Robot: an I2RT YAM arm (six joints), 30 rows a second.
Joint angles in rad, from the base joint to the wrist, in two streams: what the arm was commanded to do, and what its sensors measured. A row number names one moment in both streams.
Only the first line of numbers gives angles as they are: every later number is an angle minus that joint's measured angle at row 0.
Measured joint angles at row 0:
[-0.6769, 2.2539, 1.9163, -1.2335, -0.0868, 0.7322]
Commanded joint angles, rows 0 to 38:
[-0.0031, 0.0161, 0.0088, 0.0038, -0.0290, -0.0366]
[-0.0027, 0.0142, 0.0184, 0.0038, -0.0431, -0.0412]
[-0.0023, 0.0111, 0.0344, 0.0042, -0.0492, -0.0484]
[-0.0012, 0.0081, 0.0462, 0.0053, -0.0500, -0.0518]
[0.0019, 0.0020, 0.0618, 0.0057, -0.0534, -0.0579]
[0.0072, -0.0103, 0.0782, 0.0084, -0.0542, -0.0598]
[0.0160, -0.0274, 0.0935, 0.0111, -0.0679, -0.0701]
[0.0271, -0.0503, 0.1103, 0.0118, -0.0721, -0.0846]
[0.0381, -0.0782, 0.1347, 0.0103, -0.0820, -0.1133]
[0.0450, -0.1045, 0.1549, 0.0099, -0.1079, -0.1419]
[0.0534, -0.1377, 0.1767, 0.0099, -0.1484, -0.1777]
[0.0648, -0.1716, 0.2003, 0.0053, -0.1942, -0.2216]
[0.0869, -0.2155, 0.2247, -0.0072, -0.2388, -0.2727]
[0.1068, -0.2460, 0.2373, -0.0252, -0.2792, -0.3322]
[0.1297, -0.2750, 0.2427, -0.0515, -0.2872, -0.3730]
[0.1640, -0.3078, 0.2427, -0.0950, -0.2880, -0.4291]
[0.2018, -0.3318, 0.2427, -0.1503, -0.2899, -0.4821]
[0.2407, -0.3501, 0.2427, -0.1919, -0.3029, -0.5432]
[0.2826, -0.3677, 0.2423, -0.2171, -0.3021, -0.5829]
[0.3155, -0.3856, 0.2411, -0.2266, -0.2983, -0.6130]
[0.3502, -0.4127, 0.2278, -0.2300, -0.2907, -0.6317]
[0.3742, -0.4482, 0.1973, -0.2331, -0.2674, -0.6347]
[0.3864, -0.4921, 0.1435, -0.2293, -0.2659, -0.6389]
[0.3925, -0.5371, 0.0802, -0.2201, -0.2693, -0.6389]
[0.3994, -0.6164, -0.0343, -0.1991, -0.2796, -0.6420]
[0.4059, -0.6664, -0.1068, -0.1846, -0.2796, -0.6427]
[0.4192, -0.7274, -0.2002, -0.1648, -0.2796, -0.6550]
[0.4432, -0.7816, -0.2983, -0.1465, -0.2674, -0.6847]
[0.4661, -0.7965, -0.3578, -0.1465, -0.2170, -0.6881]
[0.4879, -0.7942, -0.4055, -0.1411, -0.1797, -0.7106]
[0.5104, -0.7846, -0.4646, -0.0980, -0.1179, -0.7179]
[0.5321, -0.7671, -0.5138, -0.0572, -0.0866, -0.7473]
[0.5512, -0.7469, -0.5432, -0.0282, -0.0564, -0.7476]
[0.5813, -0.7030, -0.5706, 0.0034, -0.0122, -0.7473]
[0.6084, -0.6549, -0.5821, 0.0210, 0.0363, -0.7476]
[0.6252, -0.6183, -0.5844, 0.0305, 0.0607, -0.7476]
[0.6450, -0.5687, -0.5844, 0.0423, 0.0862, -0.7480]
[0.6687, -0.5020, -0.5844, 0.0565, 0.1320, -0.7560]
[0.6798, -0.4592, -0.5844, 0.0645, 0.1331, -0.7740]
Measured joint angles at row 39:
[0.6615, -0.5119, -0.5733, 0.0587, 0.0637, -0.7427]
